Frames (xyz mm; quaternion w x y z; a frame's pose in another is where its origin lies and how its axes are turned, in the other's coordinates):
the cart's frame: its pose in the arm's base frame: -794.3 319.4 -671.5 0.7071 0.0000 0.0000 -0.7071
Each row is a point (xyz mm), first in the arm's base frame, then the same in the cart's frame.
Working: the arm's base frame: its pose in the cart's frame: 319.4 794.3 671.5 0.7071 0.0000 0.0000 0.7071

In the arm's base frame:
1: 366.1 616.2 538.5
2: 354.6 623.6 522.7
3: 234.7 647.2 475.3
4: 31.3 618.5 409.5
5: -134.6 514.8 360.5
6: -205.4 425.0 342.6
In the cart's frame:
1: -296.8 1160.4 1210.0
2: -304.2 1148.9 1194.2
3: -327.8 1029.0 1146.8
4: -299.1 825.6 1081.0
5: -195.4 659.7 1032.0
6: -105.6 588.9 1014.1

